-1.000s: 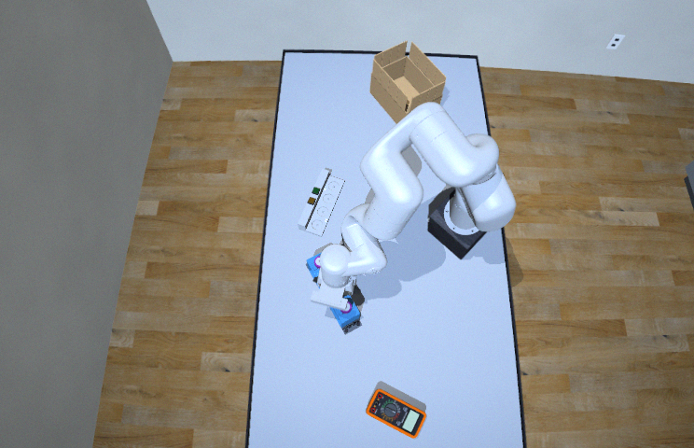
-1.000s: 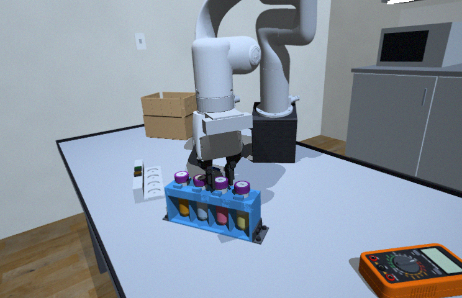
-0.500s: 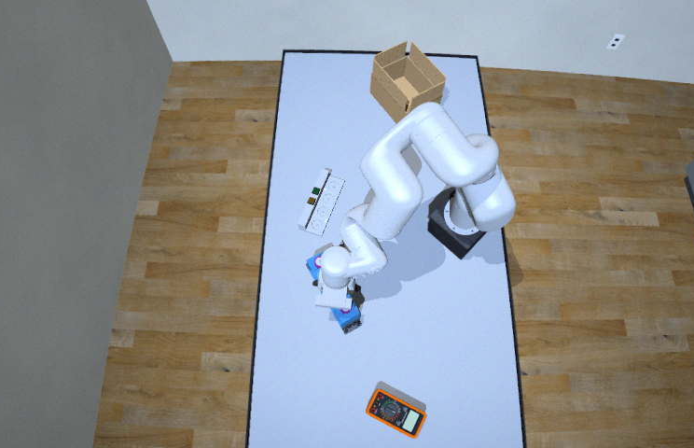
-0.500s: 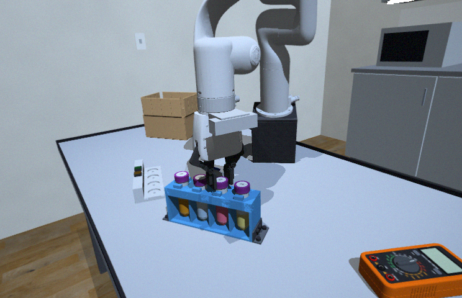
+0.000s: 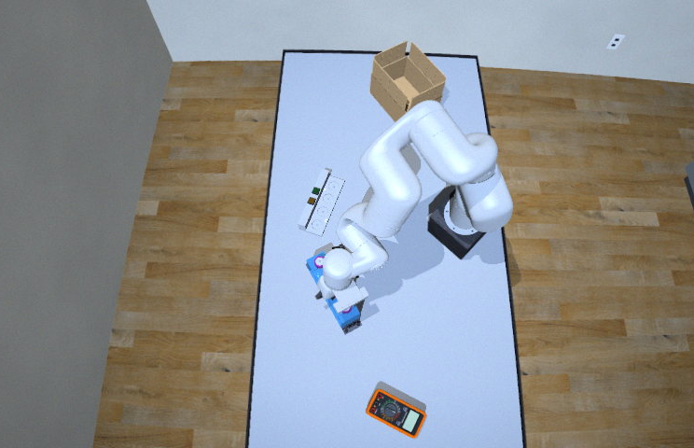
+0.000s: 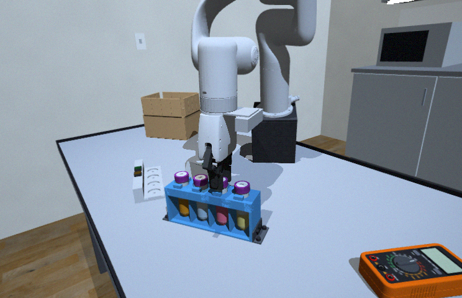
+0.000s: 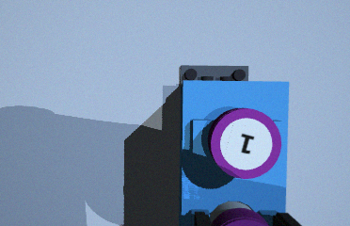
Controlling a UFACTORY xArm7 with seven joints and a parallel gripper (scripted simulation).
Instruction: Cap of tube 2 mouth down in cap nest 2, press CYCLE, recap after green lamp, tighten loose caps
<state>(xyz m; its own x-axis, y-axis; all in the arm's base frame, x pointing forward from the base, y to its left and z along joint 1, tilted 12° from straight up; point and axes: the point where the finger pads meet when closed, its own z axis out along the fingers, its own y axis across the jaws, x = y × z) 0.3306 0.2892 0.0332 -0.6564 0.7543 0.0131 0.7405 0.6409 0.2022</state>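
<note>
My hand is 1 cm above the purple cap marked 2. From my hand the other things lie so: cap 3 (4 cm to the right, 3 cm ahead, 2 cm below); cap marked 1 (4 cm to the left, 3 cm behind, 2 cm below); cap 4 (8 cm to the right, 7 cm ahead, 2 cm below).
</note>
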